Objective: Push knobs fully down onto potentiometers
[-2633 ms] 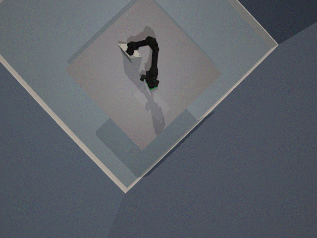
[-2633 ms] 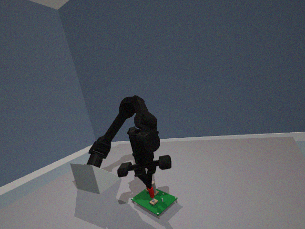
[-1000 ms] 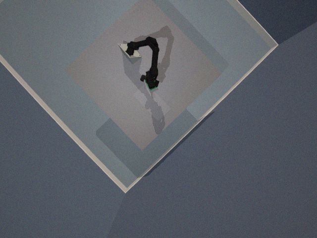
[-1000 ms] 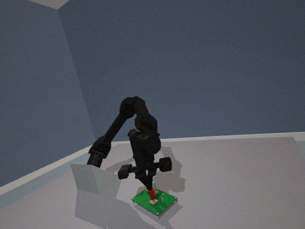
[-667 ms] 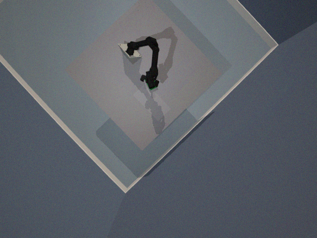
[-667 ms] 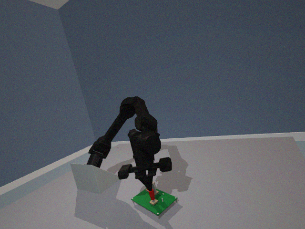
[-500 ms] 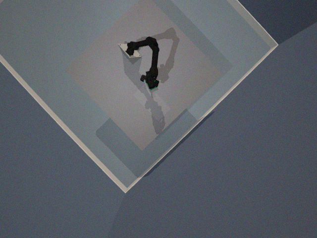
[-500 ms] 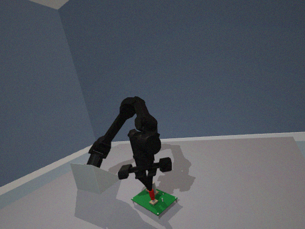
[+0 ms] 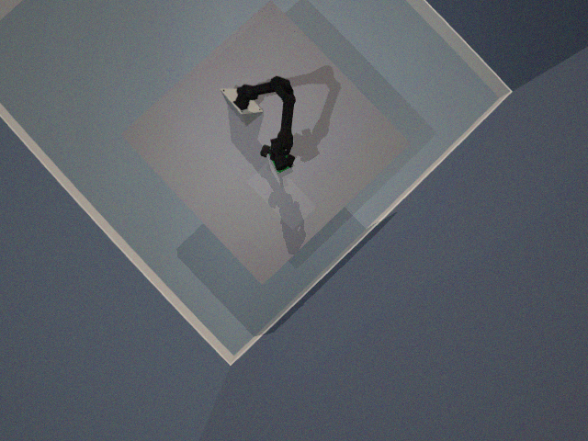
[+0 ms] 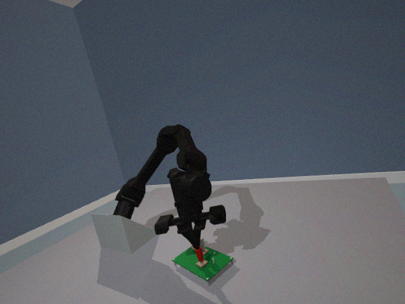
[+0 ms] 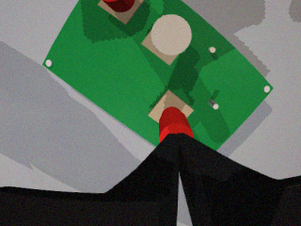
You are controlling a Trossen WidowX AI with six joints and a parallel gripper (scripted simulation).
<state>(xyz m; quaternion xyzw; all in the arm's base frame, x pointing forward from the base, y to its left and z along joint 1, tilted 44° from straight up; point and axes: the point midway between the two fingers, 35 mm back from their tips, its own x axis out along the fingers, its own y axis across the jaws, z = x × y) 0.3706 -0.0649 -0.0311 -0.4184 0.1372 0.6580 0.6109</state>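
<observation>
My gripper tip is 20 mm above the red knob. Round my gripper tip: pale knob: 50 mm to the left, 20 mm below, 20 mm behind.
</observation>
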